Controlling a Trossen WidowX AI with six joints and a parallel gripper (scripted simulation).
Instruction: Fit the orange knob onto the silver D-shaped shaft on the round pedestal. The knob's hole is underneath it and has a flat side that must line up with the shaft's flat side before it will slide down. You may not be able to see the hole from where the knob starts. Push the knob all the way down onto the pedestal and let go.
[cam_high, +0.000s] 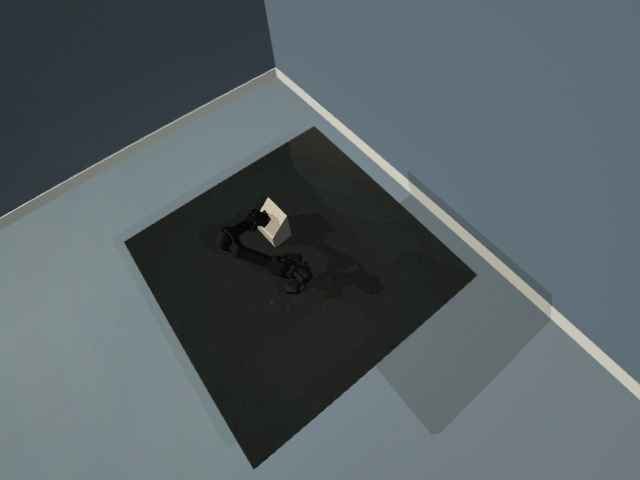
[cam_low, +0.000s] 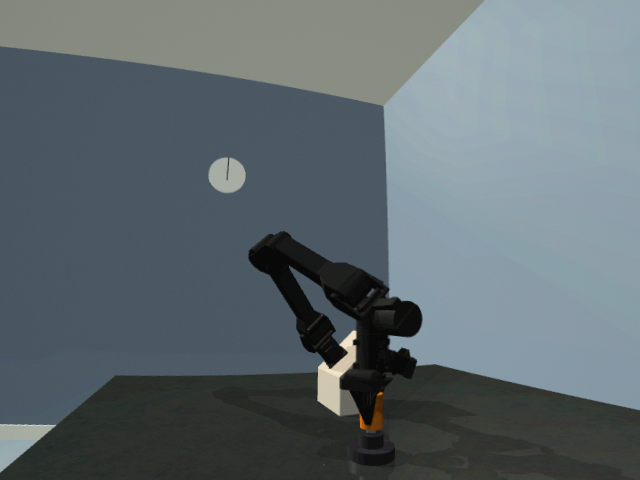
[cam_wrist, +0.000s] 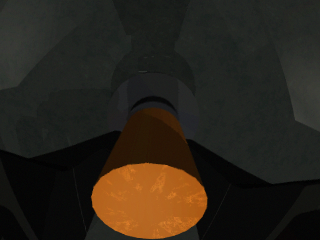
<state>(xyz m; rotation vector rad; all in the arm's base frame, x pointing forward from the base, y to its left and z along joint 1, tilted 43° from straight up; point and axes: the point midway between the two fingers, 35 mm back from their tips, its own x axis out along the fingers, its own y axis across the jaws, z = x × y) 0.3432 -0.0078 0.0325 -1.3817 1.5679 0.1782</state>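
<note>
Now: gripper tip 30 mm below the orange knob. The rest, counted from my gripper tip: round black pedestal 30 mm below.
</note>
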